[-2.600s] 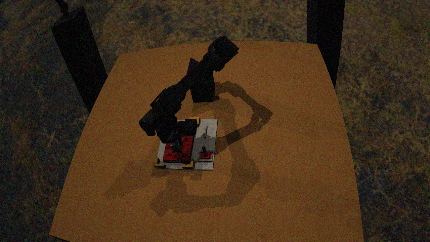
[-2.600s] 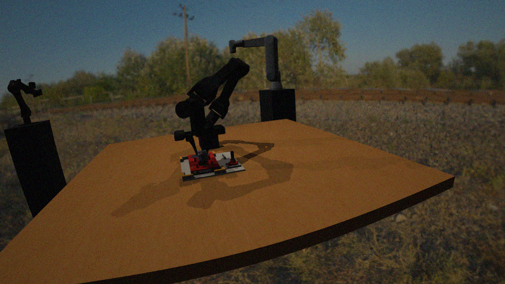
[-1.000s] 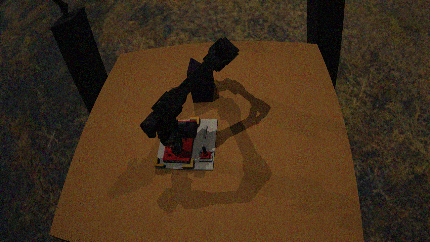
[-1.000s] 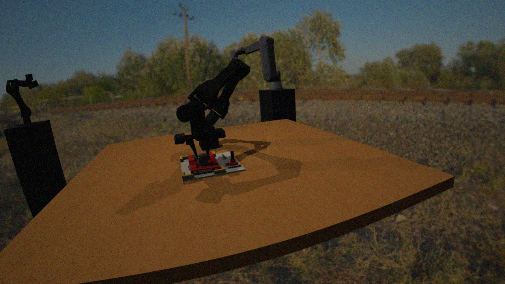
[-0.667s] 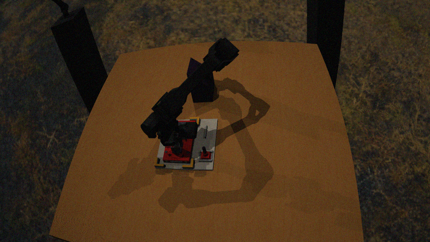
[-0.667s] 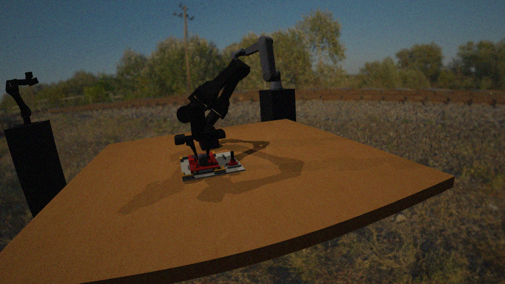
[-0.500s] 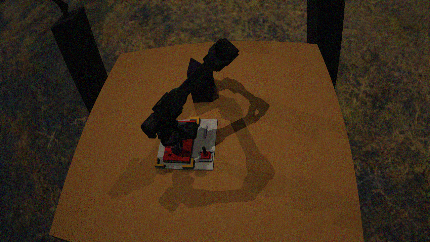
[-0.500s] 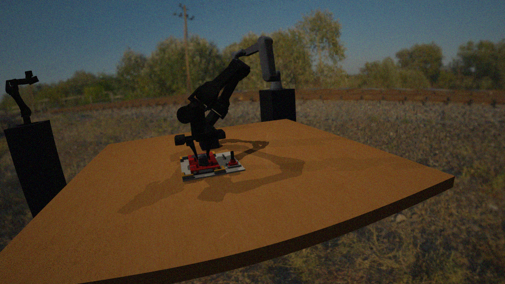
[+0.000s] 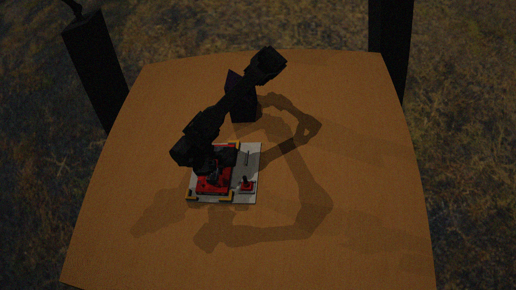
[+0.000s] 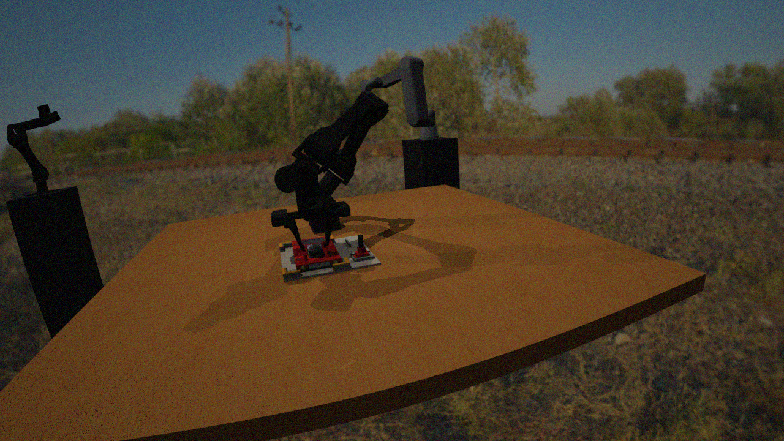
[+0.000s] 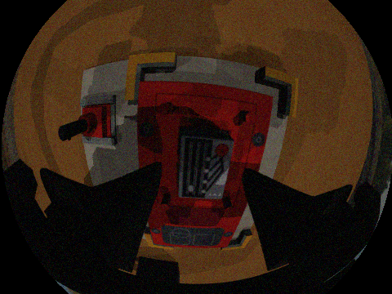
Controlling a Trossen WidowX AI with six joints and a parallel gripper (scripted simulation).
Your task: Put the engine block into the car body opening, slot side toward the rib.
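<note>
The engine block is 20 mm below my gripper tip.
</note>
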